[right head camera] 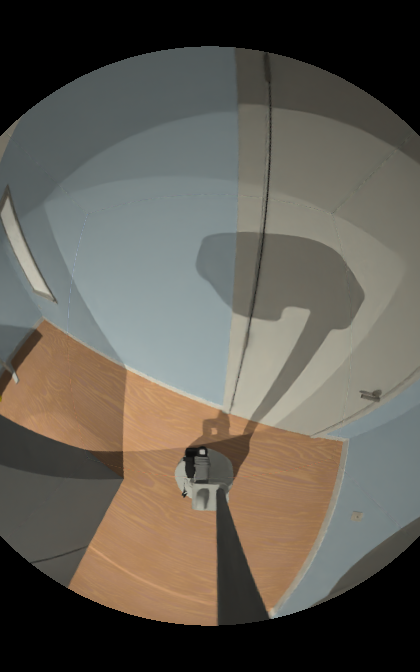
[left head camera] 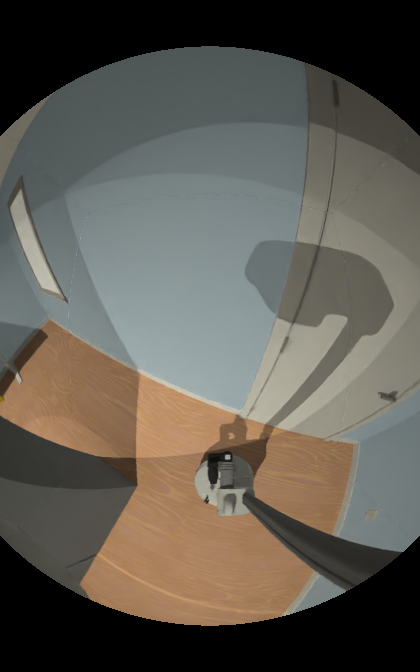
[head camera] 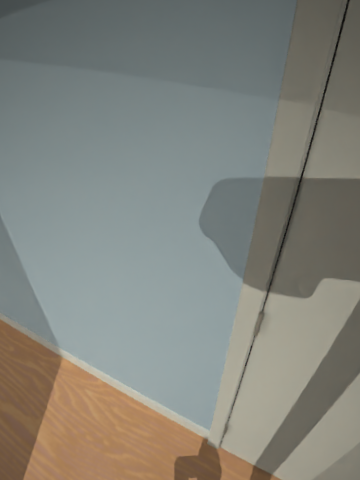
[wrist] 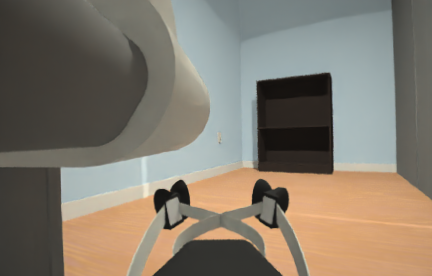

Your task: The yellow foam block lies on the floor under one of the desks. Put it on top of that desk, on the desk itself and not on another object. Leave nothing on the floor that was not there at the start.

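A small yellow patch shows on the floor at the far left edge of both side head views. It is cut off by the edge, and I cannot tell whether it is the foam block. A pale leg-like bar stands near it; I cannot tell whether it belongs to a desk. No desk top shows. My gripper is open in the wrist view, its two fingertips well apart with nothing between them, low above the wooden floor and far from the yellow patch.
A dark grey partition stands at the left in the side head views. A door stands in the blue wall ahead. A dark bookshelf stands at the far wall in the wrist view.
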